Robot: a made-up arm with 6 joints. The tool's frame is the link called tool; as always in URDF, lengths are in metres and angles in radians.
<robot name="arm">
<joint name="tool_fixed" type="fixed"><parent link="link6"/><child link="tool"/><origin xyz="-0.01 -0.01 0" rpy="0.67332 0.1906 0.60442"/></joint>
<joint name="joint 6" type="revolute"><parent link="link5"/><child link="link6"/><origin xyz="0.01 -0.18 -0.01"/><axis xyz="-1 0 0"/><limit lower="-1.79" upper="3.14"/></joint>
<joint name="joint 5" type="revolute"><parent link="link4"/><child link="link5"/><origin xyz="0.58 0.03 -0.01"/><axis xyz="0 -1 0"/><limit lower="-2.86" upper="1.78"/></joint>
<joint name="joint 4" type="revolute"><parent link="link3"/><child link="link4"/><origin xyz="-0.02 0.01 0"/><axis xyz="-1 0 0"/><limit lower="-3.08" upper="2.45"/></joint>
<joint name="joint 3" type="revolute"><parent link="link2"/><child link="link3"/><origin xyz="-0.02 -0.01 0.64"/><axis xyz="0 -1 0"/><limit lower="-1.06" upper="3.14"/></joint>
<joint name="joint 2" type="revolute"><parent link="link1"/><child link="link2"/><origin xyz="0 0.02 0.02"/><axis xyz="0 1 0"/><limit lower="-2.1" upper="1.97"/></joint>
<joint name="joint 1" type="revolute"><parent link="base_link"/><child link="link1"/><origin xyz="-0.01 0 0.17"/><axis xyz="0 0 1"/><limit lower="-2.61" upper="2.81"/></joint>
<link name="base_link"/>
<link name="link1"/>
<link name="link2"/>
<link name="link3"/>
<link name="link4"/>
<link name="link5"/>
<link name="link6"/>
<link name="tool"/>
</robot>
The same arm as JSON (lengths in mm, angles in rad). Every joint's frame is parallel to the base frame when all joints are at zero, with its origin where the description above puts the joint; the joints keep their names.
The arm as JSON. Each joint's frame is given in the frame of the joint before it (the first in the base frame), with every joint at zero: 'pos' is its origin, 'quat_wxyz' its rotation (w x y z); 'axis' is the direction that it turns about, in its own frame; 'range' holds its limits. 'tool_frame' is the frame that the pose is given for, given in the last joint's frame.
{
  "length_unit": "mm",
  "angle_unit": "rad",
  "joints": [
    {
      "joint": "joint 1",
      "pos": [
        -10.0,
        0.0,
        170.0
      ],
      "quat_wxyz": [
        1.0,
        0.0,
        0.0,
        0.0
      ],
      "axis": "+z",
      "range": [
        -2.61,
        2.81
      ]
    },
    {
      "joint": "joint 2",
      "pos": [
        0.0,
        20.0,
        20.0
      ],
      "quat_wxyz": [
        1.0,
        0.0,
        0.0,
        0.0
      ],
      "axis": "+y",
      "range": [
        -2.1,
        1.97
      ]
    },
    {
      "joint": "joint 3",
      "pos": [
        -20.0,
        -10.0,
        640.0
      ],
      "quat_wxyz": [
        1.0,
        0.0,
        0.0,
        0.0
      ],
      "axis": "-y",
      "range": [
        -1.06,
        3.14
      ]
    },
    {
      "joint": "joint 4",
      "pos": [
        -20.0,
        10.0,
        0.0
      ],
      "quat_wxyz": [
        1.0,
        0.0,
        0.0,
        0.0
      ],
      "axis": "-x",
      "range": [
        -3.08,
        2.45
      ]
    },
    {
      "joint": "joint 5",
      "pos": [
        580.0,
        30.0,
        -10.0
      ],
      "quat_wxyz": [
        1.0,
        0.0,
        0.0,
        0.0
      ],
      "axis": "-y",
      "range": [
        -2.86,
        1.78
      ]
    },
    {
      "joint": "joint 6",
      "pos": [
        10.0,
        -180.0,
        -10.0
      ],
      "quat_wxyz": [
        1.0,
        0.0,
        0.0,
        0.0
      ],
      "axis": "-x",
      "range": [
        -1.79,
        3.14
      ]
    }
  ],
  "tool_frame": {
    "pos": [
      -10.0,
      -10.0,
      0.0
    ],
    "quat_wxyz": [
      0.906355,
      0.287203,
      0.183616,
      0.249639
    ]
  }
}

